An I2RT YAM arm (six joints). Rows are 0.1 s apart.
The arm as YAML. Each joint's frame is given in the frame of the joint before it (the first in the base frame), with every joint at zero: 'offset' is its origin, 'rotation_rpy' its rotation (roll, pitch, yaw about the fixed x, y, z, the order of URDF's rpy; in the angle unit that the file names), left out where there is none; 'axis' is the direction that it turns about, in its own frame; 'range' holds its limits. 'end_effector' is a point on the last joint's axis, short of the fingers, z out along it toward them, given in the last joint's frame.
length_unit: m
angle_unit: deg
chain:
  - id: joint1
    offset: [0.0, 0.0, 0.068]
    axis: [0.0, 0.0, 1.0]
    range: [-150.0, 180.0]
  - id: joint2
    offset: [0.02, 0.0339, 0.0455]
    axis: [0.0, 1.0, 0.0]
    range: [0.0, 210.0]
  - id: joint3
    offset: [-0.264, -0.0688, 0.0]
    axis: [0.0, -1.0, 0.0]
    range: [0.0, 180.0]
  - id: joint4
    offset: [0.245, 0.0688, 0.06]
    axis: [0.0, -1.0, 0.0]
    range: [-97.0, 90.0]
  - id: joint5
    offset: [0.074, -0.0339, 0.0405]
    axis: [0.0, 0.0, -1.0]
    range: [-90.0, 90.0]
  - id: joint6
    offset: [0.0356, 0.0, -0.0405]
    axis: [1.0, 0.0, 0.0]
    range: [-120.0, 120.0]
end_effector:
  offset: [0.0, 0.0, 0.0]
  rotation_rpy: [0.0, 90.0, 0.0]
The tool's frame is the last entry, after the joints.
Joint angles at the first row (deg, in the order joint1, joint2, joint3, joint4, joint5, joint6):
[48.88, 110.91, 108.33, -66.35, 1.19, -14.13]
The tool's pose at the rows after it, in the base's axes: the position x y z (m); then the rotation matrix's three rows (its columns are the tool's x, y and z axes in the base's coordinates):
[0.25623, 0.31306, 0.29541], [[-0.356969, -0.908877, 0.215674], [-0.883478, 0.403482, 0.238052], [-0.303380, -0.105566, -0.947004]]
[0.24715, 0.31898, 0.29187], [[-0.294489, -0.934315, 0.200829], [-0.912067, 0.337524, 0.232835], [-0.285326, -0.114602, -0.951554]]
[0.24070, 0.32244, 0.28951], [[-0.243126, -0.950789, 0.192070], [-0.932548, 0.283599, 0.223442], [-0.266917, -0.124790, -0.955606]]
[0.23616, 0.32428, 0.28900], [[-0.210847, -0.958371, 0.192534], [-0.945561, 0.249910, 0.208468], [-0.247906, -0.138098, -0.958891]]
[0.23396, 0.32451, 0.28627], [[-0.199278, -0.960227, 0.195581], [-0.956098, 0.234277, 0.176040], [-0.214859, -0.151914, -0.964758]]
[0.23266, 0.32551, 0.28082], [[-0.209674, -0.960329, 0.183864], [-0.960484, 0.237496, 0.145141], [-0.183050, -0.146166, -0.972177]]
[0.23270, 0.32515, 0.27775], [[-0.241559, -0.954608, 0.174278], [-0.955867, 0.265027, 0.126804], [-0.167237, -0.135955, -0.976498]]
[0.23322, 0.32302, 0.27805], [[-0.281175, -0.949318, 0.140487], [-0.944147, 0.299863, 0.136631], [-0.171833, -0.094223, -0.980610]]
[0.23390, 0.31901, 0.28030], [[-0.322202, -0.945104, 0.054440], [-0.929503, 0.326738, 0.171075], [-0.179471, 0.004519, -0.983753]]
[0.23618, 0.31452, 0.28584], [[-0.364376, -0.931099, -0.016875], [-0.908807, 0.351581, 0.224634], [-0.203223, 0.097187, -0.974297]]
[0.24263, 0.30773, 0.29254], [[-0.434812, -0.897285, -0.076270], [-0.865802, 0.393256, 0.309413], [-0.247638, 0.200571, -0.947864]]
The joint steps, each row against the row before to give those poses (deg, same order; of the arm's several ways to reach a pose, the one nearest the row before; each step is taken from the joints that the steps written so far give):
[1.90, 1.49, -0.19, -0.68, -0.24, -2.25]
[1.53, 0.00, -0.70, -0.13, 0.00, -2.56]
[1.05, 0.00, -0.44, -0.34, 0.24, -2.25]
[0.75, 0.02, 0.00, -0.71, 0.74, -1.38]
[0.39, 0.33, 0.00, -1.13, 1.34, -0.61]
[0.28, 0.74, 0.00, -1.16, 0.54, 0.63]
[-0.02, 0.42, 0.00, -0.79, 0.16, 1.75]
[-0.41, -0.03, 0.11, -0.81, -1.99, 2.01]
[-0.90, 0.01, 0.62, -1.94, -5.31, 1.62]
[-1.14, -0.36, 0.69, -1.09, -5.34, 1.49]
[-1.90, -0.87, 0.00, 0.70, -6.16, 2.73]

